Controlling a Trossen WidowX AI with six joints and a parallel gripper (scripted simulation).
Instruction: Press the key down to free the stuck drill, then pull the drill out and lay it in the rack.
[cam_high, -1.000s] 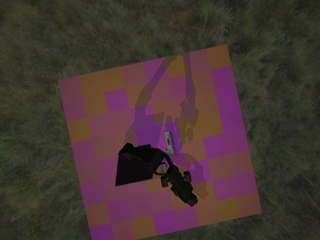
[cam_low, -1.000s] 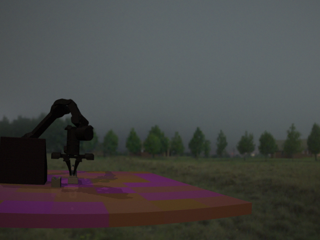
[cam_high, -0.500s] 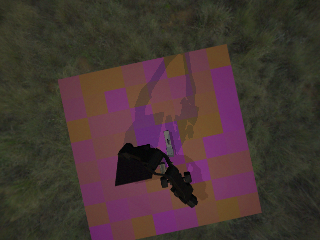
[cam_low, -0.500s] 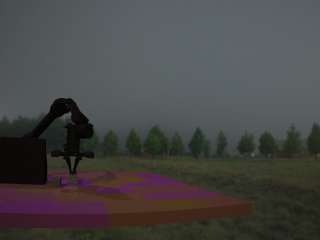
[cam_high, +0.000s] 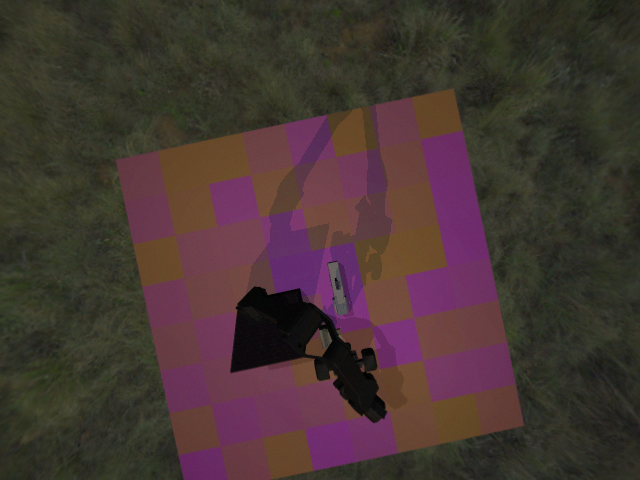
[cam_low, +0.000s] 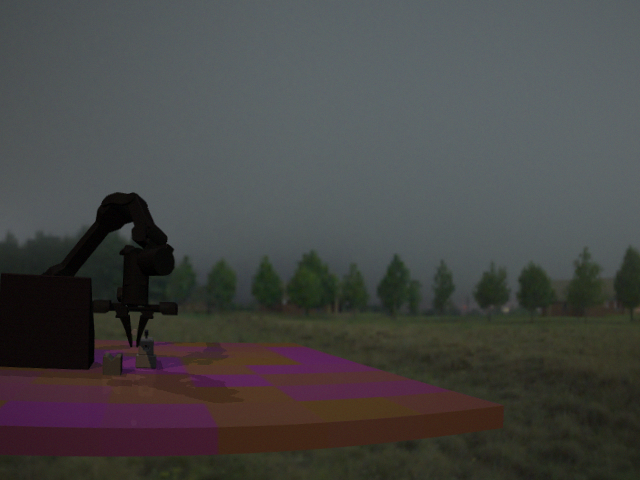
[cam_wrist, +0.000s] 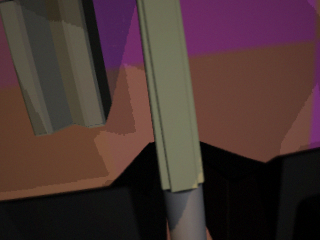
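Now: gripper tip 5 cm past the grey rack, 4 cm to the right of it and 4 cm above it. The rest, counted from my gripper tip: thin dark key 23 cm to the left, 2 cm ahead, 1 cm below; then grey block 21 cm to the left, 3 cm below, 3 cm ahead; then drill 4 cm to the left, 3 cm above.
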